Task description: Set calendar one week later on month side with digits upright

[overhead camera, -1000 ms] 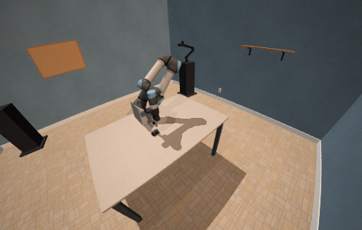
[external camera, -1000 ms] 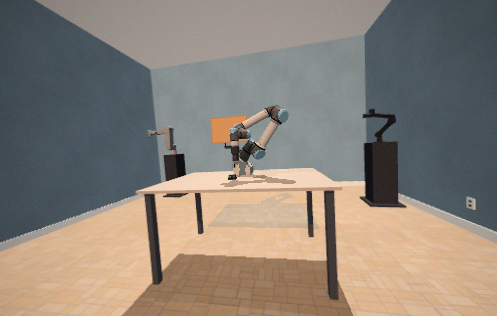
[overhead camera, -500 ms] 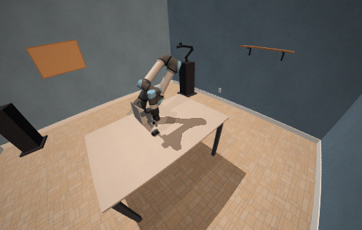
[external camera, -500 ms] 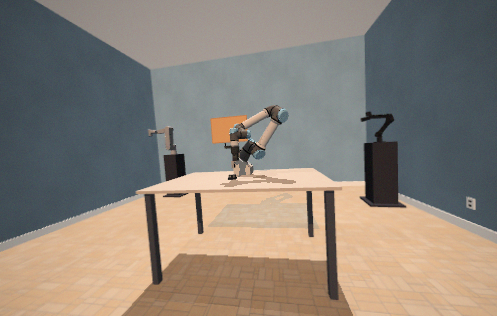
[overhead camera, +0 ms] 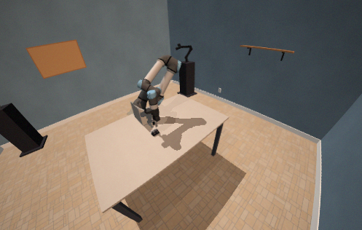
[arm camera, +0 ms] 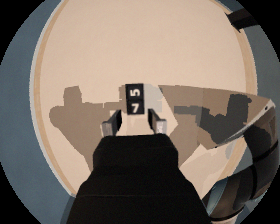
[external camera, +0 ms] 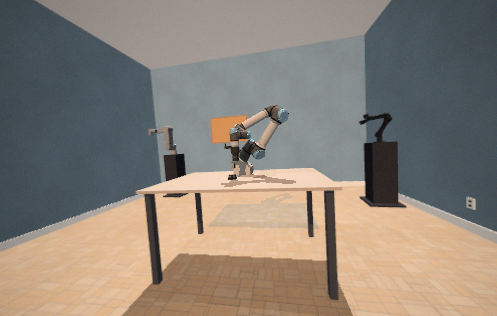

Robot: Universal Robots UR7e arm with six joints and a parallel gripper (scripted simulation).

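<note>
My gripper is now 3 cm to the left of the dark calendar cube and 9 cm above it. From my hand the other things lie so: calendar tray 2 cm to the right, 10 cm below.
</note>
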